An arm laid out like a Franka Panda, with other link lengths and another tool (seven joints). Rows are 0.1 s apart.
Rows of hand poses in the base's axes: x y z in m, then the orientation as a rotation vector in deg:
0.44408, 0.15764, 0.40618, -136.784, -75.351, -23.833
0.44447, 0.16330, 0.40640, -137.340, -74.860, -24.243
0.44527, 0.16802, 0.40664, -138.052, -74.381, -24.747
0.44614, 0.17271, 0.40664, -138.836, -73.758, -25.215
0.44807, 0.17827, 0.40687, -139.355, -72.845, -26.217
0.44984, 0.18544, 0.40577, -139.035, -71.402, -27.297
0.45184, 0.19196, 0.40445, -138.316, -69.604, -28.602
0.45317, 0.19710, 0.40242, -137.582, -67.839, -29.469
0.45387, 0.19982, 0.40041, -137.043, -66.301, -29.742
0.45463, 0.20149, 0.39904, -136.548, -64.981, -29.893
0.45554, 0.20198, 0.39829, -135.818, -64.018, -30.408
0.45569, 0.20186, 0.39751, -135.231, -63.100, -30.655
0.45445, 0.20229, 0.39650, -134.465, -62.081, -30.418
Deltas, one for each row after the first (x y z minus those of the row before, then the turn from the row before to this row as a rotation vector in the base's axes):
0.00039, 0.00566, 0.00022, -0.120, -0.251, -0.578
0.00080, 0.00472, 0.00024, -0.232, -0.358, -0.654
0.00087, 0.00469, 0.00000, -0.235, -0.307, -0.757
0.00193, 0.00556, 0.00023, 0.209, -0.513, -0.876
0.00177, 0.00717, -0.00110, 1.126, -0.213, -0.808
0.00200, 0.00652, -0.00132, 1.638, -0.182, -0.871
0.00133, 0.00514, -0.00203, 1.549, 0.096, -0.788
0.00070, 0.00272, -0.00201, 1.183, 0.389, -0.657
0.00076, 0.00167, -0.00137, 1.025, 0.394, -0.542
0.00091, 0.00049, -0.00075, 1.110, 0.068, -0.316
0.00015, -0.00012, -0.00078, 0.931, 0.213, -0.305
-0.00124, 0.00043, -0.00101, 1.051, 0.611, -0.186

